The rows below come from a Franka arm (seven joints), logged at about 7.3 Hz.
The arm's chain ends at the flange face. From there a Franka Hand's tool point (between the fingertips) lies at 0.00 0.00 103.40 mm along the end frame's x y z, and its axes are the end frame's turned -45 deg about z.
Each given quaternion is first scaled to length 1.
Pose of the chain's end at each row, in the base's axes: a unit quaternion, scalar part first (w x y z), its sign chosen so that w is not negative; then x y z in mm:
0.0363, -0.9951, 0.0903, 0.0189, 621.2, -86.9, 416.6
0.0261, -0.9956, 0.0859, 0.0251, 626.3, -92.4, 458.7
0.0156, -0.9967, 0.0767, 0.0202, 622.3, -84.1, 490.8
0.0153, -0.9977, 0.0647, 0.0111, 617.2, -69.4, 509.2
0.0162, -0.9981, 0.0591, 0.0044, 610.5, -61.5, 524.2
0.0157, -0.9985, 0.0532, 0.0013, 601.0, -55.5, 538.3
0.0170, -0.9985, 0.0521, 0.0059, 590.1, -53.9, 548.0
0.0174, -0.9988, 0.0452, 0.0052, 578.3, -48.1, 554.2
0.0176, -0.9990, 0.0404, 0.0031, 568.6, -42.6, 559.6
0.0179, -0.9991, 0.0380, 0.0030, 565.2, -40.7, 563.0
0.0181, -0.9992, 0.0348, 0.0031, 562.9, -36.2, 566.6
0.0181, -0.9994, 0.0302, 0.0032, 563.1, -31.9, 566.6
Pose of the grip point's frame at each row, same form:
0.0408, -0.9539, -0.2974, 0.0036, 618.0, -79.1, 313.5
0.0337, -0.9527, -0.3017, 0.0132, 621.6, -86.6, 355.6
0.0221, -0.9502, -0.3106, 0.0127, 618.4, -80.6, 387.5
0.0184, -0.9465, -0.3220, 0.0044, 615.1, -66.1, 405.9
0.0167, -0.9448, -0.3274, -0.0021, 609.8, -58.1, 420.9
0.0150, -0.9428, -0.3329, -0.0048, 600.9, -52.2, 435.0
0.0180, -0.9424, -0.3340, -0.0011, 589.1, -50.3, 444.7
0.0181, -0.9401, -0.3405, -0.0019, 577.4, -44.5, 450.9
0.0174, -0.9384, -0.3450, -0.0039, 568.1, -38.9, 456.3
0.0177, -0.9376, -0.3472, -0.0041, 564.7, -37.0, 459.7
0.0179, -0.9365, -0.3502, -0.0041, 562.4, -32.4, 463.3
0.0179, -0.9349, -0.3545, -0.0040, 562.6, -28.1, 463.3

